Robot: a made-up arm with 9 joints. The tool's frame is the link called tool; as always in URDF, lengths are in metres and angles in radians. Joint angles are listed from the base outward.
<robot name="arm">
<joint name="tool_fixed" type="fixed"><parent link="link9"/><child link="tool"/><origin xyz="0.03 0.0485 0.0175" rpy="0 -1.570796 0"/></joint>
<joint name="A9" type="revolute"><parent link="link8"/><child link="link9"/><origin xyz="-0.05 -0.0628 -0.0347" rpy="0 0 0"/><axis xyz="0 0 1"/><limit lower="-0.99" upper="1.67"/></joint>
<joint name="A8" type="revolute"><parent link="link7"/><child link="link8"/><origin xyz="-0.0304 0.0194 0.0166" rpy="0 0 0"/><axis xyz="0 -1 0"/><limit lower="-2.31" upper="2.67"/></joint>
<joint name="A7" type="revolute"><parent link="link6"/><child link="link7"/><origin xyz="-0.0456 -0.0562 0.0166" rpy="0 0 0"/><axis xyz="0 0 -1"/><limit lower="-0.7" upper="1.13"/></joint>
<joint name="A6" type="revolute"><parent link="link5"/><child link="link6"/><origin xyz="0.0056 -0.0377 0.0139" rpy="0 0 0"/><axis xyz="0.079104 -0.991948 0.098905"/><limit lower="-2.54" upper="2.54"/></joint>
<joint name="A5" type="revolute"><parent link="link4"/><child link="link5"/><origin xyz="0.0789 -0.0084 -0.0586" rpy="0 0 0"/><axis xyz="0.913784 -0.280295 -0.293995"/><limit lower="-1.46" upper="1.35"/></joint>
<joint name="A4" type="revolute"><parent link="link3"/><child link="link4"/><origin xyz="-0.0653 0.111 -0.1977" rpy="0 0 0"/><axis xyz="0.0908 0.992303 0.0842"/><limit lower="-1.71" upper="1.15"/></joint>
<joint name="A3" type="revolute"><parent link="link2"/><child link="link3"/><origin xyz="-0.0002 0.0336 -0.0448" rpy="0 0 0"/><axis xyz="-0.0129 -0.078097 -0.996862"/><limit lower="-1.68" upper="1.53"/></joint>
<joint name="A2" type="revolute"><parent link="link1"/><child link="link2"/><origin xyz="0.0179 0.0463 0.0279" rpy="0 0 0"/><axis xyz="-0.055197 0.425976 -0.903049"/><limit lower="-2.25" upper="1.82"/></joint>
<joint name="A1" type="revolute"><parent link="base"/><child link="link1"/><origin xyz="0.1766 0.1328 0.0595" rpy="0 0 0"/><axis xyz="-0.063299 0.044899 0.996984"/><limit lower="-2.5" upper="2.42"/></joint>
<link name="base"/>
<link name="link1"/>
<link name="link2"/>
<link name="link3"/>
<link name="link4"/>
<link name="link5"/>
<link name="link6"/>
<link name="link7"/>
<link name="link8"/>
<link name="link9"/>
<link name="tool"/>
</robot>
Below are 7 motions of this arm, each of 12 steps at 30 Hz.
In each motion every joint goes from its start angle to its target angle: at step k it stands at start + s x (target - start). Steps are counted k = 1, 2, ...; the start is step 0. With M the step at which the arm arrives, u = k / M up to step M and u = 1 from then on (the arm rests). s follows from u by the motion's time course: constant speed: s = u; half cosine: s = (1 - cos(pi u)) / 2; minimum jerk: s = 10 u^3 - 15 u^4 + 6 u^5.
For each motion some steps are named. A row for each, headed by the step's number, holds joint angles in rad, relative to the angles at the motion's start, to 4 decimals.
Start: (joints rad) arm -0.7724 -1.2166 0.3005 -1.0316 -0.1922 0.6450 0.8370 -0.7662 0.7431
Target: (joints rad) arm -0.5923 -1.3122 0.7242 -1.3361 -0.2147 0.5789 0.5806 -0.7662 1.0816
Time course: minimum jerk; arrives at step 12
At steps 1, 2, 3, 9, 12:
1: 0.0009 -0.0005 0.0022 -0.0015 -0.0001 -0.0003 -0.0013 0.0000 0.0017
2: 0.0064 -0.0034 0.0150 -0.0108 -0.0008 -0.0023 -0.0091 0.0000 0.0120
3: 0.0186 -0.0099 0.0439 -0.0315 -0.0023 -0.0068 -0.0265 0.0000 0.0350
9: 0.1615 -0.0857 0.3798 -0.2730 -0.0202 -0.0593 -0.2299 0.0000 0.3035
12: 0.1801 -0.0956 0.4237 -0.3045 -0.0225 -0.0661 -0.2564 0.0000 0.3385

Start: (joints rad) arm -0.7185 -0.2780 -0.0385 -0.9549 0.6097 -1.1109 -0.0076 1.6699 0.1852
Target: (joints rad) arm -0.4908 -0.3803 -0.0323 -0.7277 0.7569 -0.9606 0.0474 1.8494 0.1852
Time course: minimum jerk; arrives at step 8
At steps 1, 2, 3, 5, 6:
1: 0.0037 -0.0016 0.0001 0.0036 0.0024 0.0024 0.0009 0.0029 0.0000
2: 0.0236 -0.0106 0.0006 0.0235 0.0152 0.0156 0.0057 0.0186 0.0000
3: 0.0627 -0.0282 0.0017 0.0625 0.0405 0.0414 0.0151 0.0494 0.0000
5: 0.1650 -0.0741 0.0045 0.1647 0.1067 0.1089 0.0399 0.1301 0.0000
6: 0.2041 -0.0917 0.0056 0.2037 0.1320 0.1347 0.0493 0.1609 0.0000

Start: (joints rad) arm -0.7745 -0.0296 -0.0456 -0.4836 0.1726 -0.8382 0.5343 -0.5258 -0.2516
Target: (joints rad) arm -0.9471 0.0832 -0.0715 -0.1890 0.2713 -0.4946 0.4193 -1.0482 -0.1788
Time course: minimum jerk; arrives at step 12
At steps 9, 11, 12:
9: -0.1547 0.1011 -0.0232 0.2641 0.0885 0.3080 -0.1031 -0.4683 0.0653
11: -0.1717 0.1122 -0.0258 0.2931 0.0982 0.3419 -0.1144 -0.5197 0.0724
12: -0.1726 0.1128 -0.0259 0.2946 0.0987 0.3436 -0.1150 -0.5224 0.0728

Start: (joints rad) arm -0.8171 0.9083 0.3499 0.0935 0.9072 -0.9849 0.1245 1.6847 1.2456
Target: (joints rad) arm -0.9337 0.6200 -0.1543 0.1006 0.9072 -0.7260 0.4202 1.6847 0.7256
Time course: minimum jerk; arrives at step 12
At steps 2, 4, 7, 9, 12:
2: -0.0041 -0.0102 -0.0179 0.0003 0.0000 0.0092 0.0105 0.0000 -0.0185
4: -0.0245 -0.0605 -0.1058 0.0015 0.0000 0.0543 0.0621 0.0000 -0.1091
7: -0.0762 -0.1884 -0.3294 0.0046 0.0000 0.1692 0.1932 0.0000 -0.3398
9: -0.1045 -0.2585 -0.4520 0.0064 0.0000 0.2321 0.2651 0.0000 -0.4662
12: -0.1166 -0.2883 -0.5042 0.0071 0.0000 0.2589 0.2957 0.0000 -0.5200

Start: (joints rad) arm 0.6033 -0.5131 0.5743 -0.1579 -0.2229 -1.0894 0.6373 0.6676 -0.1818
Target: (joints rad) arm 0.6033 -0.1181 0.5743 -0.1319 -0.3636 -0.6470 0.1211 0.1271 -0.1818
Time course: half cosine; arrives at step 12
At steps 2, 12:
2: 0.0000 0.0265 0.0000 0.0017 -0.0094 0.0296 -0.0346 -0.0362 0.0000
12: 0.0000 0.3950 0.0000 0.0260 -0.1407 0.4424 -0.5162 -0.5405 0.0000

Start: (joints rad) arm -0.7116 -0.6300 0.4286 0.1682 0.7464 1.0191 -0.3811 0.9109 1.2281
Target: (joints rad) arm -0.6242 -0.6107 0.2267 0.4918 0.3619 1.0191 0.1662 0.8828 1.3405
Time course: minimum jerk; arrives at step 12
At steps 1, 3, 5, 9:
1: 0.0004 0.0001 -0.0010 0.0016 -0.0020 0.0000 0.0028 -0.0001 0.0006
3: 0.0090 0.0020 -0.0209 0.0335 -0.0398 0.0000 0.0567 -0.0029 0.0116
5: 0.0303 0.0067 -0.0700 0.1122 -0.1333 0.0000 0.1897 -0.0097 0.0390
9: 0.0784 0.0173 -0.1810 0.2901 -0.3447 0.0000 0.4906 -0.0252 0.1008

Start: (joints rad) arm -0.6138 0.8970 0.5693 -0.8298 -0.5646 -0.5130 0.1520 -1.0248 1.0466
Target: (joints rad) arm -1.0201 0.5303 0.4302 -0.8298 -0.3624 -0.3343 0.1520 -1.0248 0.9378
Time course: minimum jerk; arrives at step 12
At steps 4, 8, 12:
4: -0.0853 -0.0770 -0.0292 0.0000 0.0424 0.0375 0.0000 0.0000 -0.0228
8: -0.3210 -0.2897 -0.1099 0.0000 0.1598 0.1412 0.0000 0.0000 -0.0860
12: -0.4063 -0.3667 -0.1391 0.0000 0.2022 0.1787 0.0000 0.0000 -0.1088

